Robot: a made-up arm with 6 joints. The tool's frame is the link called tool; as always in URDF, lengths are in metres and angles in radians. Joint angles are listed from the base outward.
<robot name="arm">
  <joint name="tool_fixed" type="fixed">
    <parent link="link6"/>
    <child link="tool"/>
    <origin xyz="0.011 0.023 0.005"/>
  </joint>
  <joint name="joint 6" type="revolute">
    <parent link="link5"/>
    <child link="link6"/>
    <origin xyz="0.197 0 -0.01"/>
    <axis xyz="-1 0 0"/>
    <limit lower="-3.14" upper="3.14"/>
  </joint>
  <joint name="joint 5" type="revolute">
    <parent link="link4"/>
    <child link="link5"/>
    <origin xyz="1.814 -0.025 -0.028"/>
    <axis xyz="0 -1 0"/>
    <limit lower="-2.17" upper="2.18"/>
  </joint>
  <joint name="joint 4" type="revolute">
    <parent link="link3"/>
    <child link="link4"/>
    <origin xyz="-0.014 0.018 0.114"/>
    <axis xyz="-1 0 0"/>
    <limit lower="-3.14" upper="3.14"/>
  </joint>
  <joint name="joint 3" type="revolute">
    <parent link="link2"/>
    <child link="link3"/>
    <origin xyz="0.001 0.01 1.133"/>
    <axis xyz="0 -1 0"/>
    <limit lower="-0.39" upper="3"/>
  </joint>
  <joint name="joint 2" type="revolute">
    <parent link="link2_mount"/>
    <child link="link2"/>
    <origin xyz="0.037 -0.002 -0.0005"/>
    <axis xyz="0 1 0"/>
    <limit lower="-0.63" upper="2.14"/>
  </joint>
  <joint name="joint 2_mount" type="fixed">
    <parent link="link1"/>
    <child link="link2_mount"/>
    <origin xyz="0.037 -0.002 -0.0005"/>
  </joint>
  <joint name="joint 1" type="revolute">
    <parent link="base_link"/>
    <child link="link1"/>
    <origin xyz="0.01 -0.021 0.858"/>
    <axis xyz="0 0 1"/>
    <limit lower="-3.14" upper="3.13"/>
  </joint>
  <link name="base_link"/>
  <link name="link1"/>
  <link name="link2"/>
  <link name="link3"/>
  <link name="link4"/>
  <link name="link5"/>
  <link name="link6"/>
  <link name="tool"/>
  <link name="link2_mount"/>
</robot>
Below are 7 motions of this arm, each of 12 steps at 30 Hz.
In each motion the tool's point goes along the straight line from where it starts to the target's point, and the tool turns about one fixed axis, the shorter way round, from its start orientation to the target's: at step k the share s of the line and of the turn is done. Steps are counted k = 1, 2, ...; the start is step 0. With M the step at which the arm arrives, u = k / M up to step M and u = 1 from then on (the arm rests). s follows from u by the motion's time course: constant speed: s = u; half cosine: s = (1 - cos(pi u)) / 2; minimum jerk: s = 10 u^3 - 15 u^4 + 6 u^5.
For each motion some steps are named. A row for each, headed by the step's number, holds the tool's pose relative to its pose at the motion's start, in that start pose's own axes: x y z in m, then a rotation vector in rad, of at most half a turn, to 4 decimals.
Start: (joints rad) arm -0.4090 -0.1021 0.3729 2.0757 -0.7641 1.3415
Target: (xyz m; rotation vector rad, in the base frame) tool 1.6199 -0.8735 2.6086 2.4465 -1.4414 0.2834
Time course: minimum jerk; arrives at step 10
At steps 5, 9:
5: -0.0824 -0.0380 0.2410 -0.1297 -0.1857 -0.1075
9: -0.1633 -0.0754 0.4779 -0.2572 -0.3682 -0.2132

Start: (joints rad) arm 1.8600 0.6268 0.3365 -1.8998 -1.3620 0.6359
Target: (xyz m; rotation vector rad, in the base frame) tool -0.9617 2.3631 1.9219 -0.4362 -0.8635 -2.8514
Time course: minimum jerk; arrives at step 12
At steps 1, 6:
1: 0.0007 0.0023 0.0007 -0.0036 0.0000 0.0005
6: 0.0645 0.2255 0.0734 -0.3502 0.0012 0.0450

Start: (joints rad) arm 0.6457 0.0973 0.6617 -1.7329 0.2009 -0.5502
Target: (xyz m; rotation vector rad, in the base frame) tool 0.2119 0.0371 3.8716 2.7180 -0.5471 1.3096
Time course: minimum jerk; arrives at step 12
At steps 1, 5, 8, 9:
1: -0.0051 0.0065 -0.0038 0.0014 0.0006 0.0037
5: -0.3452 0.4442 -0.2563 0.0922 0.0405 0.2550
8: -0.7868 1.0126 -0.5843 0.2101 0.0924 0.5813
9: -0.8928 1.1489 -0.6630 0.2384 0.1048 0.6595

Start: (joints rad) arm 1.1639 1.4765 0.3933 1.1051 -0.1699 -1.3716
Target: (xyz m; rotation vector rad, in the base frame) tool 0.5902 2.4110 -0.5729 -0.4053 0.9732 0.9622
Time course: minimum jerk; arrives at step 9
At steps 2, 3, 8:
2: -0.0115 0.0383 0.0111 -0.0043 -0.0094 0.0145
3: -0.0315 0.1053 0.0305 -0.0119 -0.0259 0.0397
8: -0.1483 0.4958 0.1437 -0.0558 -0.1220 0.1872

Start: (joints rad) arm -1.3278 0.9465 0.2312 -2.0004 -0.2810 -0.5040
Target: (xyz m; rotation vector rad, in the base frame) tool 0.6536 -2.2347 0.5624 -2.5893 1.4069 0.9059
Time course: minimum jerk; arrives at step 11
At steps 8, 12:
8: -0.3249 -0.0414 -0.0751 0.1898 0.0105 0.0398
12: -0.3730 -0.0475 -0.0862 0.2178 0.0120 0.0457

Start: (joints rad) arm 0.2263 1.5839 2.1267 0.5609 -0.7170 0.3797
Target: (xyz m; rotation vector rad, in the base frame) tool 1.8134 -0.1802 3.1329 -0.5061 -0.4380 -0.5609
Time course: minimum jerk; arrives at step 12
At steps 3, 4, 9, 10, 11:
3: -0.1071 -0.1550 0.0157 0.0375 -0.0324 -0.0664
4: -0.2172 -0.3142 0.0318 0.0761 -0.0656 -0.1346
9: -0.9279 -1.3421 0.1359 0.3249 -0.2802 -0.5748
10: -0.9983 -1.4440 0.1462 0.3496 -0.3015 -0.6185
11: -1.0298 -1.4895 0.1508 0.3606 -0.3110 -0.6380

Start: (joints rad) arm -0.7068 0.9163 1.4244 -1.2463 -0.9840 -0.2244
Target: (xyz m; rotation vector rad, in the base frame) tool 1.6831 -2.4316 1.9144 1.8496 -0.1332 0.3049
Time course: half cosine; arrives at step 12
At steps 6, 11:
6: -0.3247 -0.4072 0.2484 0.3138 -0.0744 0.1197
11: -0.6384 -0.8006 0.4884 0.6170 -0.1462 0.2353

